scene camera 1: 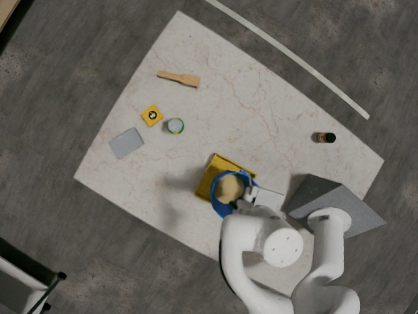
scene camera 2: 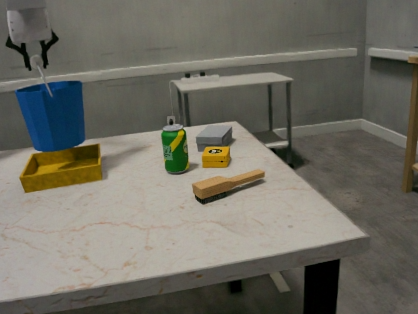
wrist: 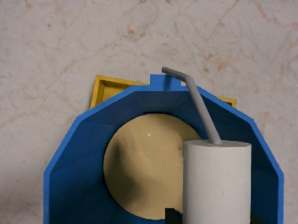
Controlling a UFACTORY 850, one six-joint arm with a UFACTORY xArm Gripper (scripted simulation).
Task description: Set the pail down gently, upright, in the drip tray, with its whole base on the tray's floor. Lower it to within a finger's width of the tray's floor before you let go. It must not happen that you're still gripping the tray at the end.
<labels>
yellow drip tray: scene camera 1; scene camera 2 47,170; wrist
same spot on yellow drip tray: (wrist: pixel 105 87) = (scene camera 1: pixel 216 155)
</labels>
